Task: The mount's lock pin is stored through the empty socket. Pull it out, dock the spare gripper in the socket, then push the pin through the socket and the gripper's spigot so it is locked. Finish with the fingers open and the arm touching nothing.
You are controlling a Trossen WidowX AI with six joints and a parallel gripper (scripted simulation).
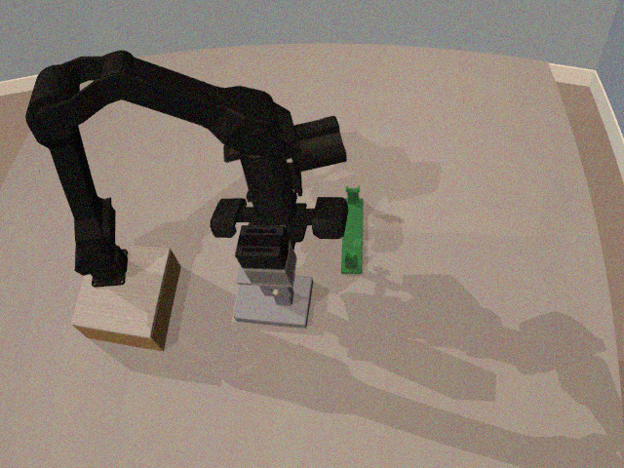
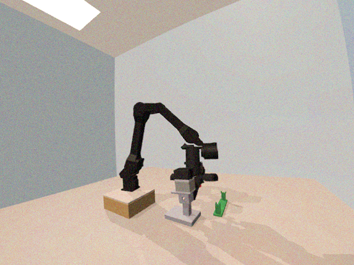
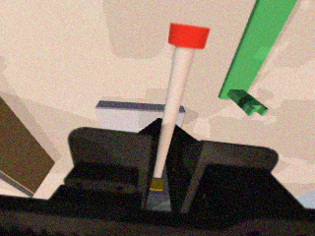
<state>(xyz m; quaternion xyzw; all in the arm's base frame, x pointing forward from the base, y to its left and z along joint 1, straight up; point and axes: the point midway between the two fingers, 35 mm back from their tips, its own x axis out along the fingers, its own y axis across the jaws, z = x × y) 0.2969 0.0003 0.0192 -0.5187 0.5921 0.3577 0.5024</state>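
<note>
Now: gripper tip 4 cm to the left of the grey mount and 2 cm past it. From my gripper tip the other things lie so: green pin holder: 10 cm ahead, 6 cm to the left, 2 cm below; spare gripper: 8 cm above, 5 cm to the right, 2 cm behind.
</note>
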